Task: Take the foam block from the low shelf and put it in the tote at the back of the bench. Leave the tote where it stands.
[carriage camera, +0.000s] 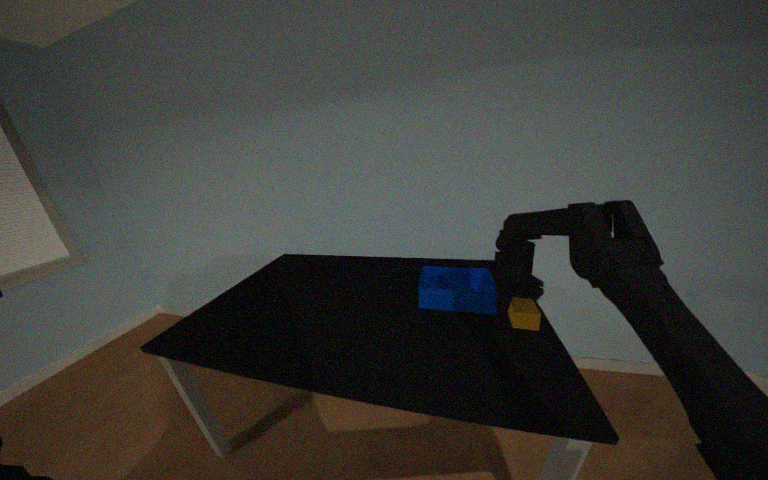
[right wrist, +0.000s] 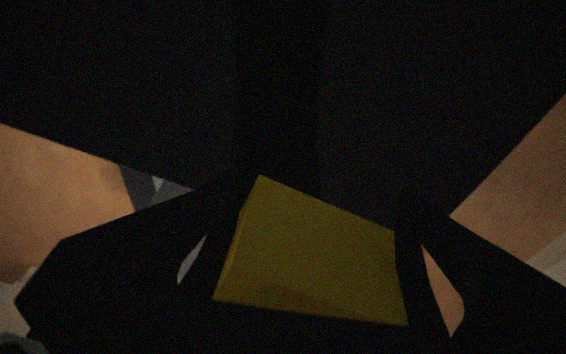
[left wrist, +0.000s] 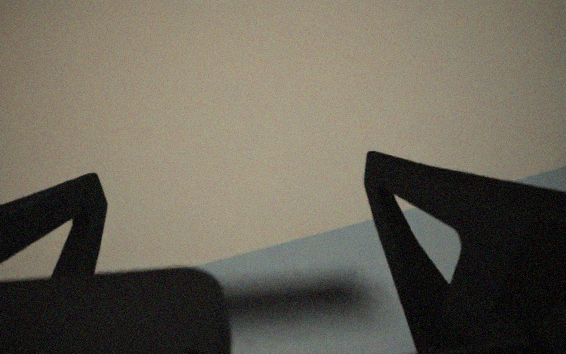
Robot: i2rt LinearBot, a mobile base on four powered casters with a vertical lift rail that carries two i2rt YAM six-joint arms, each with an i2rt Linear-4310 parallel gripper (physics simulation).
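Places are measured from the left arm's base along level axes (x up, y back, z right), in centimetres.
Pixels of known places: left gripper, between the fingertips: (left wrist: 235, 177); right gripper, between the fingertips: (right wrist: 320, 191).
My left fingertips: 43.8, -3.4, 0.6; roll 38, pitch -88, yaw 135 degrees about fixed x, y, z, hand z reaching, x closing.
For each thing: its top centre in the pictures, then the offset to it from my left fingertips, as dx, dy, dz. "*": a spot on its surface instead. Level surfaces: height alone.
- yellow foam block, centre of its top: (carriage camera: 524, 303) -40.7, -39.5, +67.2
- blue tote, centre of its top: (carriage camera: 455, 277) -52.9, -76.1, +60.7
- black bench, height of its surface: dx -62.9
- grey bench leg, a spot on its surface: (carriage camera: 195, 404) * -98.4, -57.8, -59.2
The yellow foam block (carriage camera: 525, 315) (right wrist: 310, 265) is between the fingers of my right gripper (carriage camera: 522, 297) (right wrist: 320, 191), which is shut on it. In the carriage view the block hangs just right of the blue tote, over the right part of the bench; its exact height above the top is hard to tell. The blue tote (carriage camera: 456, 300) stands upright at the back right of the black bench (carriage camera: 317, 328) (right wrist: 125, 75). My left gripper (left wrist: 235, 177) is open and empty, facing a pale surface and blue wall. The low shelf does not show clearly.
The right arm (carriage camera: 679, 339) reaches in from the right, with its wrist beside the tote's right end. The blue wall (carriage camera: 339, 169) stands behind the bench. A grey bench leg (carriage camera: 195, 404) shows at the front left. The picture is dark and grainy.
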